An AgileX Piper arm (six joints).
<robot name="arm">
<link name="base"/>
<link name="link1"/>
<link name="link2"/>
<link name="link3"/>
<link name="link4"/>
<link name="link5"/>
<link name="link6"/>
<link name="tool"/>
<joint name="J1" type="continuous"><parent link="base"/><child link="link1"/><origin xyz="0 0 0.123" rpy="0 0 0"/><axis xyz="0 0 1"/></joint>
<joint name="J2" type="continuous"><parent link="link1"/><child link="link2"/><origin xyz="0 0 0" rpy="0 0 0"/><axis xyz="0 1 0"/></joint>
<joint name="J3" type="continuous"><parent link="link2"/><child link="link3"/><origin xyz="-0.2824 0 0.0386" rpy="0 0 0"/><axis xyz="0 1 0"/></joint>
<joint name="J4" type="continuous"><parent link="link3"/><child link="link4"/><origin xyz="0.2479 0 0.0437" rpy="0 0 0"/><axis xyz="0.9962 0 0.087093"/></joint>
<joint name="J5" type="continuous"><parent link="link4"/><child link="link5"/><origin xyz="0 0 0" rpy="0 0 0"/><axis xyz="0 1 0"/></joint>
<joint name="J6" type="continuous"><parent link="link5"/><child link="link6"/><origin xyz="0.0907 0 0.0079" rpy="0 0 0"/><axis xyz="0.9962 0 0.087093"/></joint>
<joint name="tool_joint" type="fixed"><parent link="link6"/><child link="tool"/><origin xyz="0 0 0" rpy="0 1.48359 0"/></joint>
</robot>
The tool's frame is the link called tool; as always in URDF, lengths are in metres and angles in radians. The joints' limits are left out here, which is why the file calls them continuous.
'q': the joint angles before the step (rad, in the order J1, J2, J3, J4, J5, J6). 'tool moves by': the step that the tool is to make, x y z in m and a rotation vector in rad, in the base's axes. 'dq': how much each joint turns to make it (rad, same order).
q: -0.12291 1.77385 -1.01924 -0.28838 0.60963 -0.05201
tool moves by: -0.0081 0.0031 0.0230 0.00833 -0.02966 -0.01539
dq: 0.00513 -0.07457 0.00012 0.02610 0.04688 -0.00551
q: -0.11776 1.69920 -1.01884 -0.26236 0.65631 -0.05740
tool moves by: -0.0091 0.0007 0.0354 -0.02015 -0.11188 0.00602
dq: -0.00005 -0.11001 0.00019 -0.00813 -0.00397 -0.00110
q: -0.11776 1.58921 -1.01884 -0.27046 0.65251 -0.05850
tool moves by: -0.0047 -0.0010 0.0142 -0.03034 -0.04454 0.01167
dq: -0.00017 -0.04436 0.00093 -0.02979 -0.00406 0.00280
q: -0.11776 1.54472 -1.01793 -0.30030 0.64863 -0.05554
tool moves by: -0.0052 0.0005 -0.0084 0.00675 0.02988 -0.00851
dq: -0.00003 0.00016 0.02991 -0.00106 0.00222 0.00961
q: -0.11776 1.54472 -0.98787 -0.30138 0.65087 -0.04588
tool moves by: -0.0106 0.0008 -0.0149 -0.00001 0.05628 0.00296
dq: -0.00012 -0.00189 0.05785 -0.00790 0.00007 0.00076
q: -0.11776 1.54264 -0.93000 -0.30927 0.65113 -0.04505
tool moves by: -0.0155 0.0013 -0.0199 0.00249 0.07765 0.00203
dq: -0.00018 -0.00042 0.07855 -0.00922 -0.00017 0.00303
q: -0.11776 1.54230 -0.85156 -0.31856 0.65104 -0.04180
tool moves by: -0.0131 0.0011 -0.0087 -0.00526 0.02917 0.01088
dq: -0.00012 -0.02051 0.06027 -0.01341 -0.01205 -0.00005
